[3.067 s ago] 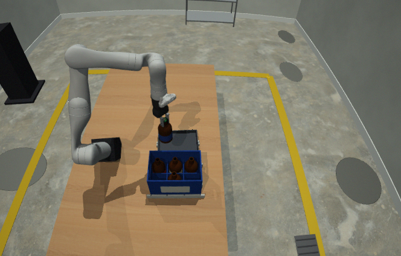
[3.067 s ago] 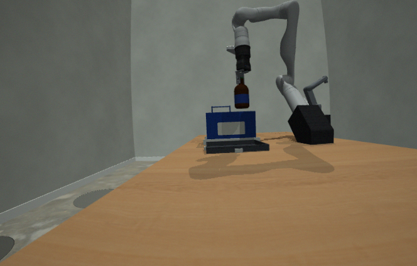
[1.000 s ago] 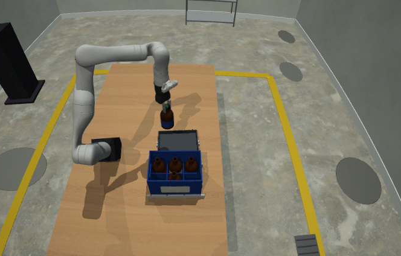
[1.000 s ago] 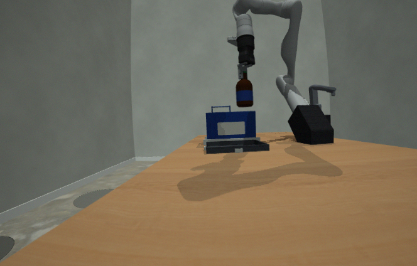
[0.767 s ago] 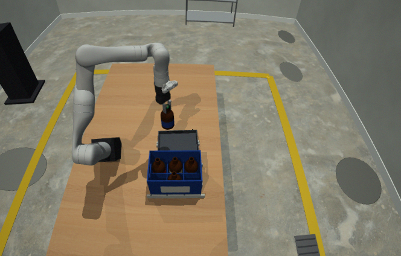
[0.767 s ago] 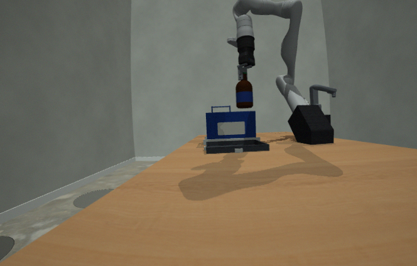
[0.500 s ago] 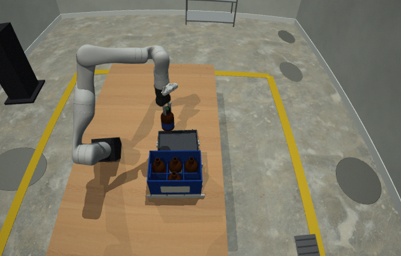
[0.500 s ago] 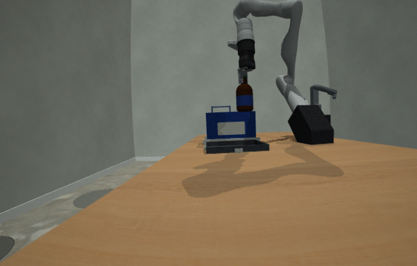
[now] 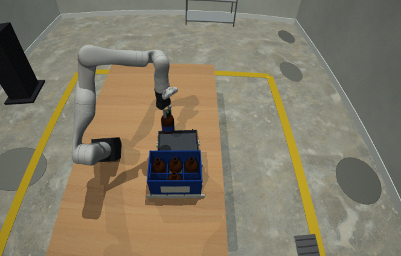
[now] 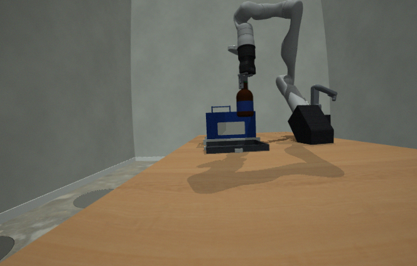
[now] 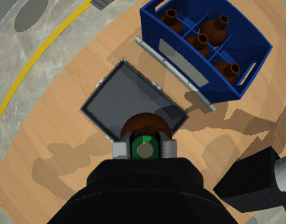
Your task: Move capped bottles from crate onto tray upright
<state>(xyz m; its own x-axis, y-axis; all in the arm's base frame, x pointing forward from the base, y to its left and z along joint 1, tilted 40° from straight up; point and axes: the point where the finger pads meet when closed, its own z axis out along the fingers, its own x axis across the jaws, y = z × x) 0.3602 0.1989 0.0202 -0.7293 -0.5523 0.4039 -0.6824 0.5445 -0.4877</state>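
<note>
The brown bottle lies 6 cm below my hand. The rest, counted from my hand: crate: 26 cm to the right, 20 cm below, 3 cm ahead; dark grey tray: 27 cm below, 5 cm ahead.
</note>
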